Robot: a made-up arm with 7 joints.
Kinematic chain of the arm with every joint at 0, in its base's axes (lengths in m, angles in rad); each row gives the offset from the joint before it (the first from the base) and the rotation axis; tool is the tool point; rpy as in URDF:
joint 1: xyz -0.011 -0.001 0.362 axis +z
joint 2: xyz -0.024 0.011 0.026 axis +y
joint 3: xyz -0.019 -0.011 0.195 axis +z
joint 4: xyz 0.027 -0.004 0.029 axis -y
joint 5: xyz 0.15 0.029 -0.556 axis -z
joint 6: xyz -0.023 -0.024 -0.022 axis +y
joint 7: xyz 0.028 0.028 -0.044 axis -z
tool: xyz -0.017 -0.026 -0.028 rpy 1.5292 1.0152 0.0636
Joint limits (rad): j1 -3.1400..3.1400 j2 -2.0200..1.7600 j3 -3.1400..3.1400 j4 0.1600..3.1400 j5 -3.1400..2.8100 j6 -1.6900..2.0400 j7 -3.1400..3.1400
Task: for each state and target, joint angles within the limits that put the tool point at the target. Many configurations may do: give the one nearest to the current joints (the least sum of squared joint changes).
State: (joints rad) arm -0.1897 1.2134 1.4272 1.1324 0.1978 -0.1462 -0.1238
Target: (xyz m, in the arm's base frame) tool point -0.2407 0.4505 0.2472
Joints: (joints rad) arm -0.2241 1.2481 1.4166 0.3706 0.2445 -0.0881 -0.0864
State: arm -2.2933 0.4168 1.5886 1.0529 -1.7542 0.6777 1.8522
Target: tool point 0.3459 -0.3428 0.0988
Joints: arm -2.1746 0.7150 1.1077 0.7541 -1.7836 0.6270 1.8782
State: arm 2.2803 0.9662 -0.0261 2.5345 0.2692 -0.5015 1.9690
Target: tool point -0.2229 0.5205 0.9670
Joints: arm 2.0512 0.2107 -0.2081 2.0642 0.2459 -0.9304 2.0702
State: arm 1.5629 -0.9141 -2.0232 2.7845 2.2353 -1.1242 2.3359
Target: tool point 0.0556 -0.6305 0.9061
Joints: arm 1.6570 -0.7855 -2.0128 2.8858 2.3157 -1.5239 2.5075
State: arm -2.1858 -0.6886 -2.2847 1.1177 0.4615 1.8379 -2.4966
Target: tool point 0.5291 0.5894 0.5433
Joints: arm -2.7525 -0.5005 -2.6970 1.8524 0.5182 1.5718 -2.4821
